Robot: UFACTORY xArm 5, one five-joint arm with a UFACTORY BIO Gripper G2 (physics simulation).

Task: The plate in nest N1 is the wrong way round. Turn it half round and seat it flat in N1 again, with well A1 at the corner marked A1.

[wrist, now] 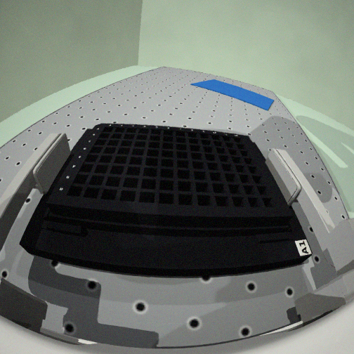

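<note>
The black plate (160,209) with rows of square wells lies in the black nest (165,256) and looks flat. Small pale marks run along its left and far edges, meeting at the far left corner; they are too small to read surely. The nest's white label A1 (303,248) is at the near right corner, diagonally opposite. My gripper (169,170) is open, with one finger pad left of the plate and one right of it. Nothing is held. Whether the pads touch the plate's sides is hard to tell.
The nest stands on a grey board (140,307) with rows of holes. A flat blue rectangle (235,94) lies on the board at the far right. Pale green walls rise behind. Shadows fall on the board around the nest.
</note>
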